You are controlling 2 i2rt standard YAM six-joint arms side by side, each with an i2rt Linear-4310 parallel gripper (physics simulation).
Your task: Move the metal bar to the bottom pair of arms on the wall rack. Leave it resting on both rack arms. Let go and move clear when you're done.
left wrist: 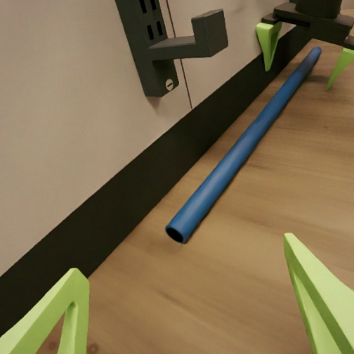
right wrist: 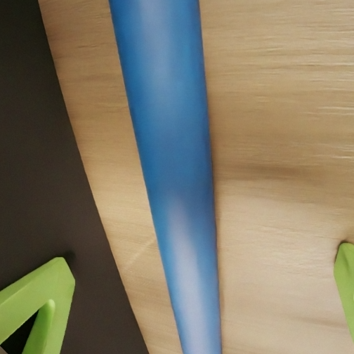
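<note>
The blue metal bar lies on the wooden surface along the foot of the wall, its hollow near end facing my left gripper. My left gripper is open with nothing between its fingers, short of the bar's near end. My right gripper is open above the bar near its far end; the bar runs between its fingers. One rack arm with an upturned tip shows on its slotted upright in the left wrist view, above the bar. The other arm of the pair does not show.
The pale wall stands at the left, with a dark strip along its foot. The bar lies a small distance from this strip. The wooden surface extends to the right of the bar.
</note>
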